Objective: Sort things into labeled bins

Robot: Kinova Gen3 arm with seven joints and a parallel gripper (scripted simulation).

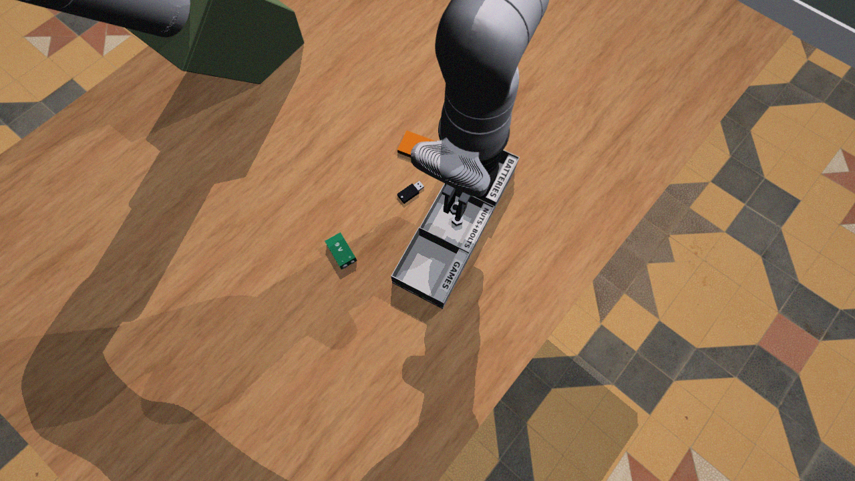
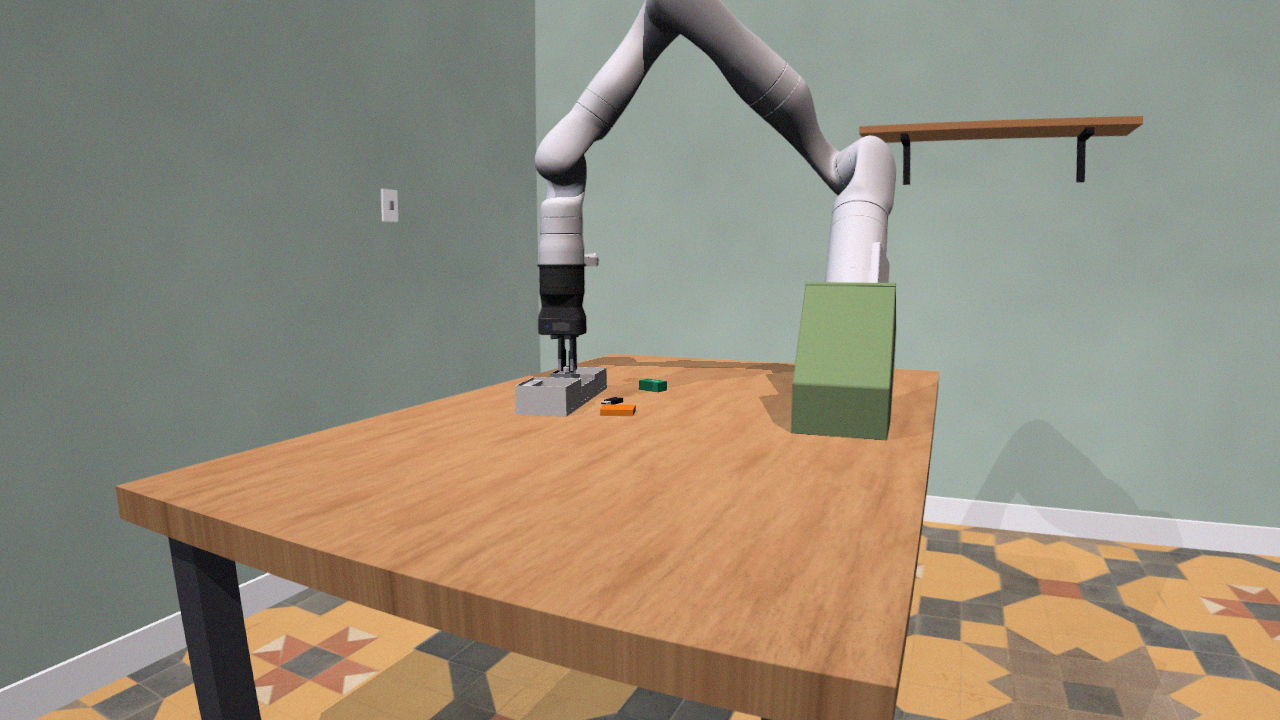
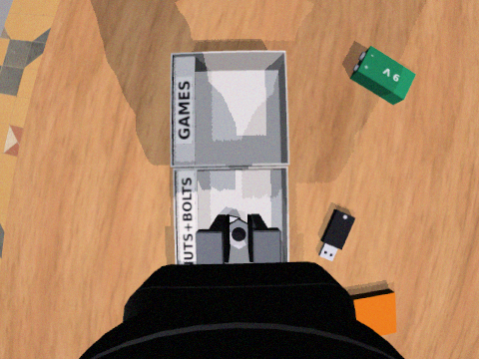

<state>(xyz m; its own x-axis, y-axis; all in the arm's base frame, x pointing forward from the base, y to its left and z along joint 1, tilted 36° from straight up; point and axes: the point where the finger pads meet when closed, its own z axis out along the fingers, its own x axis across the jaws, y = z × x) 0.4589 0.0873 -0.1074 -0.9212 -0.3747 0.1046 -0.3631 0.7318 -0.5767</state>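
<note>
Now: the bin row 5 cm below my hand and 1 cm ahead of it. Also, from my hand: black USB stick: 8 cm behind, 7 cm below, 1 cm to the right; then flat orange box: 13 cm behind, 7 cm below, 4 cm to the left; then green 9 v battery: 16 cm to the right, 6 cm below, 6 cm behind.
</note>
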